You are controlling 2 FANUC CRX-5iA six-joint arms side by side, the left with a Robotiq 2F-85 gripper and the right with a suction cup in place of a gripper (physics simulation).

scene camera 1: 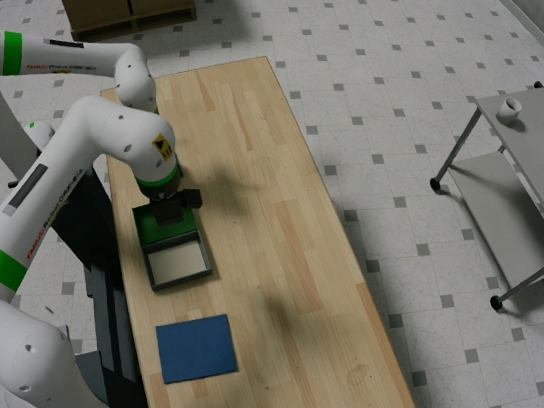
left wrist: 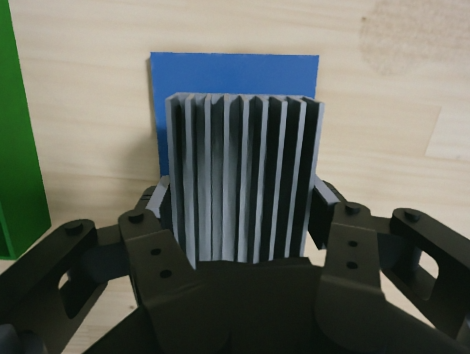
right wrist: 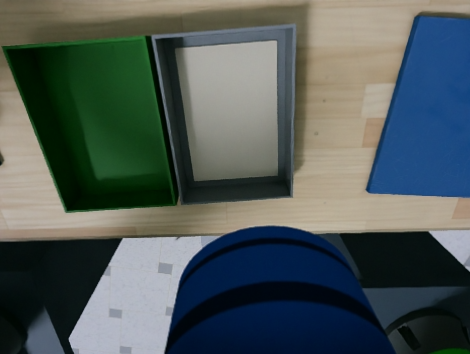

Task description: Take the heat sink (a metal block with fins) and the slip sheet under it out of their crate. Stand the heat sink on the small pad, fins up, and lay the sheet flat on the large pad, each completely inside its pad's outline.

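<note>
My left gripper (left wrist: 241, 195) is shut on the heat sink (left wrist: 242, 175), a grey metal block with its fins toward the camera. The heat sink is over the small blue pad (left wrist: 235, 72) and hides its near part; whether it touches the pad I cannot tell. The off-white slip sheet (scene camera 1: 177, 262) (right wrist: 232, 110) lies flat in the grey crate (scene camera 1: 209, 272) (right wrist: 237, 193). My right suction cup (right wrist: 280, 290) is over the crate area, with nothing seen on it; its face is hidden. The large blue pad (scene camera 1: 196, 348) (right wrist: 430, 110) lies beyond the grey crate.
An empty green crate (scene camera 1: 137, 222) (left wrist: 25, 160) (right wrist: 120, 197) stands against the grey crate, on the small pad's side. The right arm hangs over it in the scene view. A grey cart (scene camera 1: 505, 95) with a white cup (scene camera 1: 508, 111) stands apart from the table.
</note>
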